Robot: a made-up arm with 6 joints.
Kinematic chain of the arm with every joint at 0, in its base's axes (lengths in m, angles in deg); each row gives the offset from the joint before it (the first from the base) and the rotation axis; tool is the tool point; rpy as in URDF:
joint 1: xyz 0 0 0.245 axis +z
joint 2: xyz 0 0 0 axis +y
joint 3: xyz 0.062 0 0.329 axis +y
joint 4: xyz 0.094 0 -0.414 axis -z
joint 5: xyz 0 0 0 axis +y
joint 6: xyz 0.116 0 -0.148 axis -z
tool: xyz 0 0 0 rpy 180 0 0
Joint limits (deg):
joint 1: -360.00..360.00
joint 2: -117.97..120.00
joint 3: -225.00..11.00
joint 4: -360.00..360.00
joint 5: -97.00..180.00
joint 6: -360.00..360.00
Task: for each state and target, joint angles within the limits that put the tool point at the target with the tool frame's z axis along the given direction. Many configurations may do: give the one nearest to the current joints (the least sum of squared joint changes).
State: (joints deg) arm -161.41 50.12 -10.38 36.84 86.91 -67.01
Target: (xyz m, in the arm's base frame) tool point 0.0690 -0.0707 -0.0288 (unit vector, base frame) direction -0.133 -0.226 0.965
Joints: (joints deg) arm -189.68 99.56 -42.94 18.00 127.49 -67.01
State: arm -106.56 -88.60 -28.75 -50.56 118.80 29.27
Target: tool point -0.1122 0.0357 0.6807 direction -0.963 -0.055 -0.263
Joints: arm -113.81 -98.00 -39.75 -59.70 84.23 29.27
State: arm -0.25 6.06 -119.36 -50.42 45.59 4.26
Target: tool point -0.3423 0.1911 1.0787 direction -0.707 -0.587 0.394
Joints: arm -42.01 -44.52 -145.09 -94.08 65.75 4.26
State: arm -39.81 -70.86 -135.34 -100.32 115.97 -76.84
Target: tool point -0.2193 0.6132 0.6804 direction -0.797 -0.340 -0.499
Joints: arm -87.07 -75.57 -138.47 -92.23 125.51 -76.84
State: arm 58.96 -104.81 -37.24 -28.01 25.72 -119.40
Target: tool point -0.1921 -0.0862 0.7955 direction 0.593 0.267 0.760
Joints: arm 32.03 -108.45 -44.04 -21.81 13.73 -119.40
